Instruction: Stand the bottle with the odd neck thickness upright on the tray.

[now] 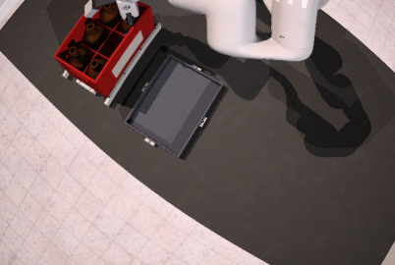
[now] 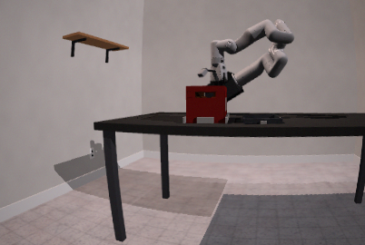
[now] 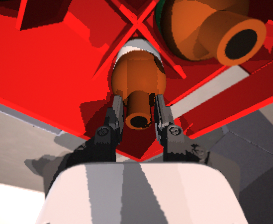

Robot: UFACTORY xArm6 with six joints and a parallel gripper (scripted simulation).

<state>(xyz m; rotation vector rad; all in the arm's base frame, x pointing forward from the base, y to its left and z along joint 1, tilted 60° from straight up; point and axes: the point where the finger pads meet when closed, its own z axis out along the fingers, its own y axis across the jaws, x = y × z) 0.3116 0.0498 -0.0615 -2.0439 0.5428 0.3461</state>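
My hand is 100 mm short of the red crate, 70 mm above it and 20 mm to the left of it. Round my hand: dark flat tray 260 mm to the left, 150 mm below, 80 mm ahead.
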